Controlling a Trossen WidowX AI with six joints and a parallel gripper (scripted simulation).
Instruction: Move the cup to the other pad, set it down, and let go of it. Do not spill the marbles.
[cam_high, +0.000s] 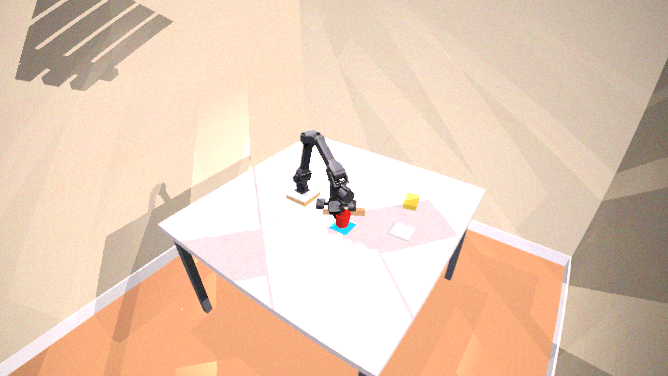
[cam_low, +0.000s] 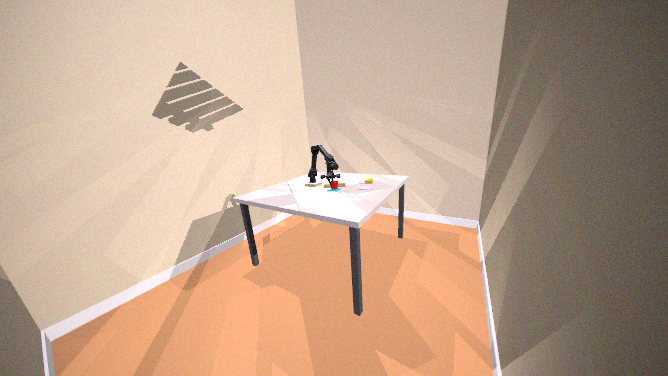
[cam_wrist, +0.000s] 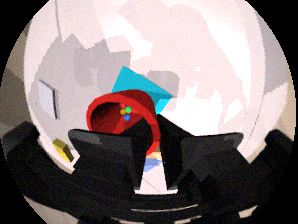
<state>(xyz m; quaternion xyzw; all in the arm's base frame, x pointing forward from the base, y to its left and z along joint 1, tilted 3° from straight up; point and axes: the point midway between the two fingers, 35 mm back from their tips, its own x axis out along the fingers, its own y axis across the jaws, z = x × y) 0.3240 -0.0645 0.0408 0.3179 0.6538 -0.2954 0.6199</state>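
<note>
Now: gripper tip 3 cm short of the cyan pad, 2 cm to the right of it and 5 cm above it. From my gripper tip the other things lie so: pale flat sheet: 26 cm ahead, 19 cm to the left, 4 cm below; wooden bar: 4 cm behind, 9 cm to the left, 4 cm below; red cup: 2 cm ahead, 2 cm to the left.
</note>
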